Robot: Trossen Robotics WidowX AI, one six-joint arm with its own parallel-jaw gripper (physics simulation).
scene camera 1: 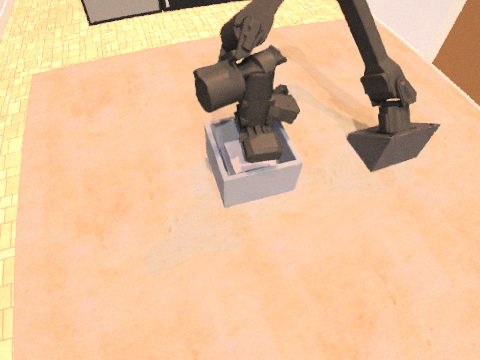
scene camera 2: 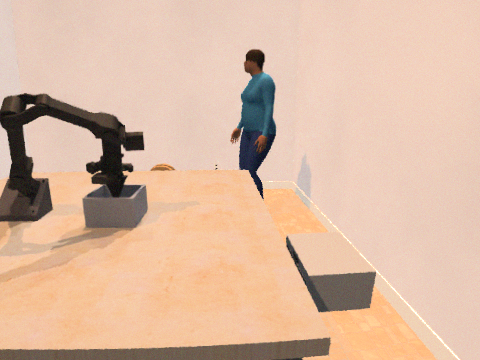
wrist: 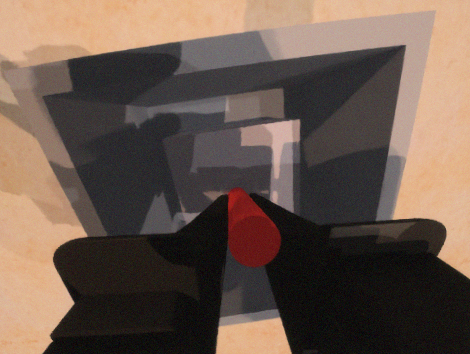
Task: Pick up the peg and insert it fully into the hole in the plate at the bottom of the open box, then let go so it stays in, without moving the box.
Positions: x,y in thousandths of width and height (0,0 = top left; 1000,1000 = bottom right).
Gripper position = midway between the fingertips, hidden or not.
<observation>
In view: the gripper (scene camera 1: 522,412), a grey box (scene camera 1: 493,526), a red peg (wrist: 541,679) and a pale plate (scene camera 1: 489,432).
The grey box shows as well in scene camera 2 (scene camera 2: 211,585) and in the wrist view (wrist: 756,239). The pale plate shows as well in the wrist view (wrist: 561,445). The gripper also shows in scene camera 2 (scene camera 2: 243,551) and in the wrist view (wrist: 507,566). Scene camera 1 misses the red peg, which is hidden by the gripper. Scene camera 2 does not show the pale plate, which is hidden by the grey box.
</observation>
